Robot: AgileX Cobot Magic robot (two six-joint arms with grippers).
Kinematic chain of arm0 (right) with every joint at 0, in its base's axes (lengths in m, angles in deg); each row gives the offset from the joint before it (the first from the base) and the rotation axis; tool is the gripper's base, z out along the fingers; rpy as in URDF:
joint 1: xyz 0 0 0.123 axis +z
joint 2: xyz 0 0 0 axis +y
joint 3: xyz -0.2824 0 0.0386 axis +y
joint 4: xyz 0.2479 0 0.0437 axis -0.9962 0 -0.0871
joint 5: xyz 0 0 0 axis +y
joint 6: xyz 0.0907 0 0.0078 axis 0.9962 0 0.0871
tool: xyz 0 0 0 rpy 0 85 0
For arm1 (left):
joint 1: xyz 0 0 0.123 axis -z
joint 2: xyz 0 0 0 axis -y
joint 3: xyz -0.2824 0 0.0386 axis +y
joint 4: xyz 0.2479 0 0.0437 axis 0.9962 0 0.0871
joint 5: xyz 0 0 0 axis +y
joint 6: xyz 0.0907 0 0.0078 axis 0.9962 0 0.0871
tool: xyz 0 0 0 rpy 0 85 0
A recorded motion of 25 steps. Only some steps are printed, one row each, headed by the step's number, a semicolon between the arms.
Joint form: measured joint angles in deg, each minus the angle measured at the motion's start. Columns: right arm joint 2, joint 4, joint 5, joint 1, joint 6, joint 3; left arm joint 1, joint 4, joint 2, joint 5, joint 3, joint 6.
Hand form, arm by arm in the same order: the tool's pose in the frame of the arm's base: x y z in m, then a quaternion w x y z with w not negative. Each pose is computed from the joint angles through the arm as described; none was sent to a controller.
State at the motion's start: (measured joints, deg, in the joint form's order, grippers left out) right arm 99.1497 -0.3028 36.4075 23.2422 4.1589 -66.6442; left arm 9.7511 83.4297 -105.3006 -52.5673 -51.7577 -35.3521
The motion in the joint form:
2: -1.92 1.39 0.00 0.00 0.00 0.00; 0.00 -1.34 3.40 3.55 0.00 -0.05
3: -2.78 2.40 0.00 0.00 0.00 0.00; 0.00 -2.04 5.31 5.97 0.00 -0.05
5: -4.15 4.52 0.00 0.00 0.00 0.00; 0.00 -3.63 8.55 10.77 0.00 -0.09
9: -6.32 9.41 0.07 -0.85 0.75 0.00; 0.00 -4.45 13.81 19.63 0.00 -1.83
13: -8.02 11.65 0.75 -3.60 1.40 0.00; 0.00 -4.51 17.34 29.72 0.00 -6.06
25: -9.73 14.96 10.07 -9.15 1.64 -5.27; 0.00 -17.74 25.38 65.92 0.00 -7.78
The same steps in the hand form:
2: 0.3239 0.1380 0.2294 0.23682 -0.16679 0.95581 0.05021; 0.3209 -0.1241 0.1933 0.49964 0.52552 0.64779 -0.23358
3: 0.3228 0.1365 0.2346 0.24548 -0.17190 0.95296 0.04524; 0.3212 -0.1215 0.2029 0.50973 0.52029 0.65192 -0.21091
5: 0.3211 0.1336 0.2431 0.26005 -0.18249 0.94759 0.03375; 0.3217 -0.1158 0.2191 0.52629 0.50509 0.66274 -0.16933
9: 0.3205 0.1228 0.2566 0.28464 -0.19312 0.93897 0.00418; 0.3197 -0.1041 0.2436 0.54170 0.47471 0.68631 -0.10094
13: 0.3221 0.1035 0.2665 0.29613 -0.17476 0.93890 -0.01559; 0.3191 -0.0899 0.2577 0.53992 0.42221 0.72701 -0.04105
25: 0.3266 0.0648 0.2969 0.28066 -0.12887 0.94888 -0.06512; 0.3046 -0.0328 0.2865 0.49404 0.18195 0.83783 0.14443

